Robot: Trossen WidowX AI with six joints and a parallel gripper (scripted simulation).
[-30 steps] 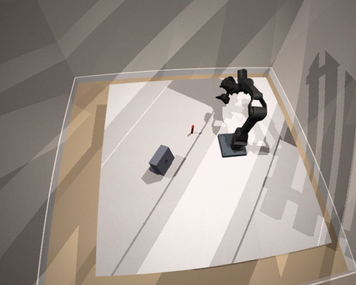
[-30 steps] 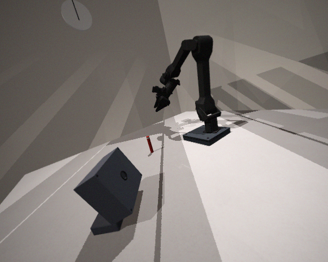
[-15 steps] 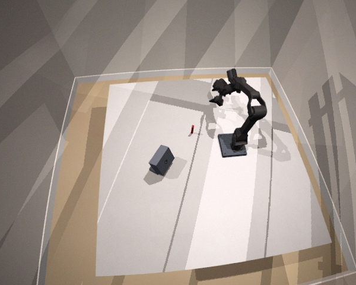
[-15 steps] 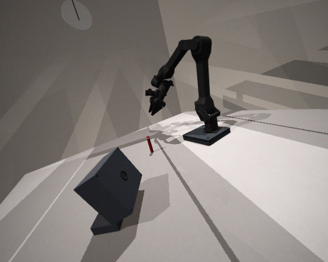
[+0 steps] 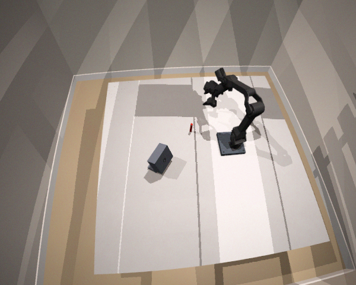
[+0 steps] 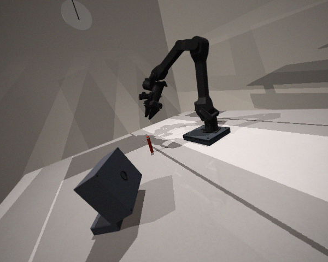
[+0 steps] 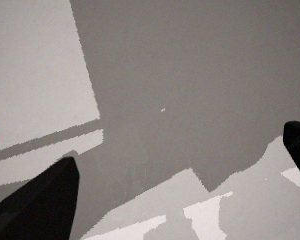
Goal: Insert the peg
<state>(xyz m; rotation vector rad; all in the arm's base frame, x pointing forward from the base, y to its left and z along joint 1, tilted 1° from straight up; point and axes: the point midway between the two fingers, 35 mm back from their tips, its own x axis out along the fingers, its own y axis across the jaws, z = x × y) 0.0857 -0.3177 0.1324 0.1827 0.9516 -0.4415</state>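
The red peg lies 13 cm to the left of my gripper tip, 13 cm ahead of it and 8 cm below it. Also, from my gripper tip: sloped panel 37 cm ahead, 30 cm to the left, 5 cm below.
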